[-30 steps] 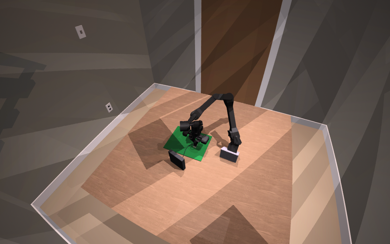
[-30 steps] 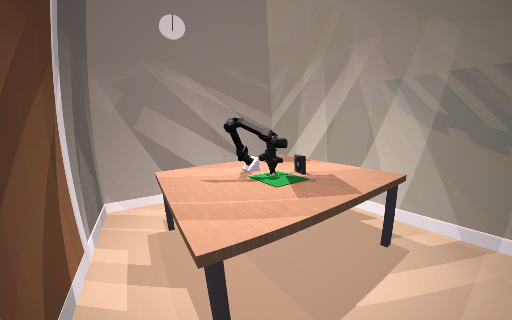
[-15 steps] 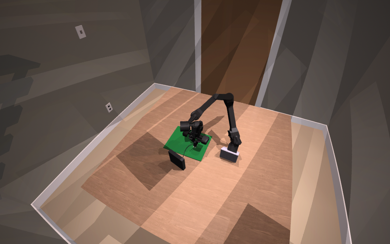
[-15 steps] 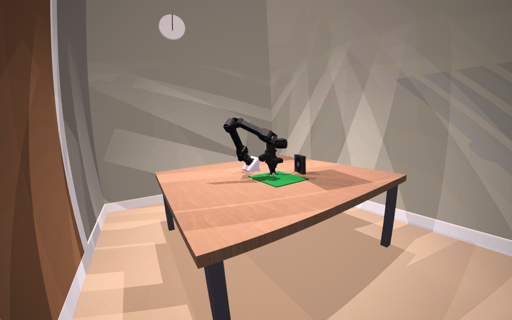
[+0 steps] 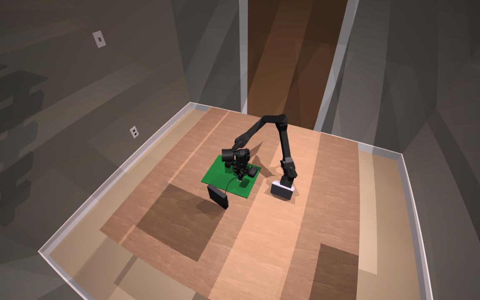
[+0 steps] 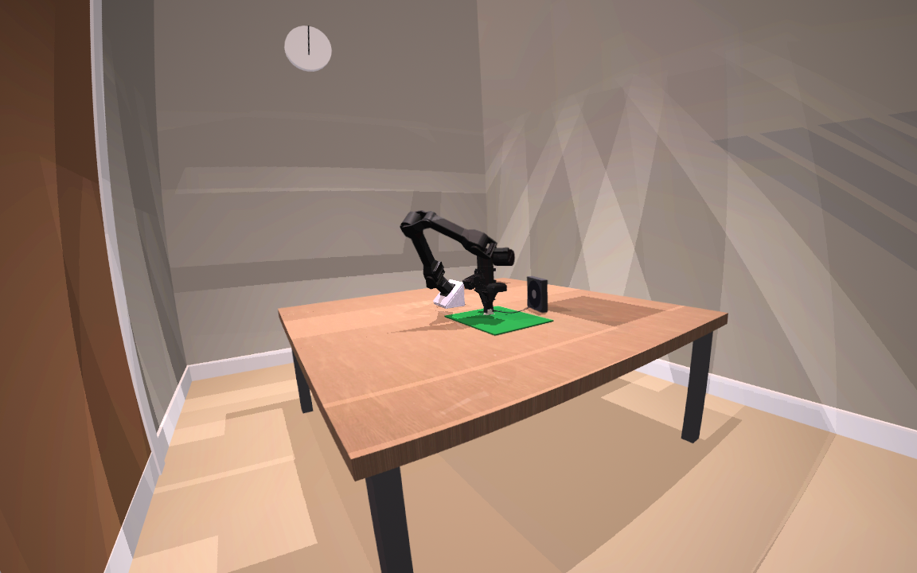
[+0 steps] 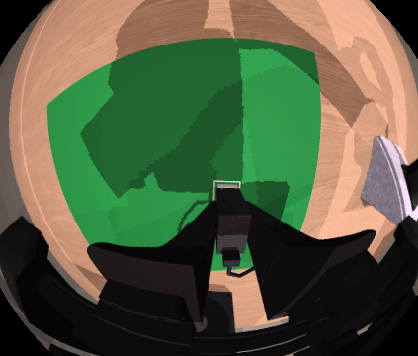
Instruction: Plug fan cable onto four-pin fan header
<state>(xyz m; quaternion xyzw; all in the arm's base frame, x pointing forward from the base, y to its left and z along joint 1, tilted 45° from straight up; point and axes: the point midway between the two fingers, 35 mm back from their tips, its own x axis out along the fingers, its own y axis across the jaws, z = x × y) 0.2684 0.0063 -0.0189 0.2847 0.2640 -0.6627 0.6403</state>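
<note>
My gripper tip is 10 mm to the right of the black plug and 10 mm below it. From my gripper tip the other things lie so: black fan 40 mm ahead, 190 mm to the left, 40 mm above; green board 70 mm ahead, 40 mm below.
</note>
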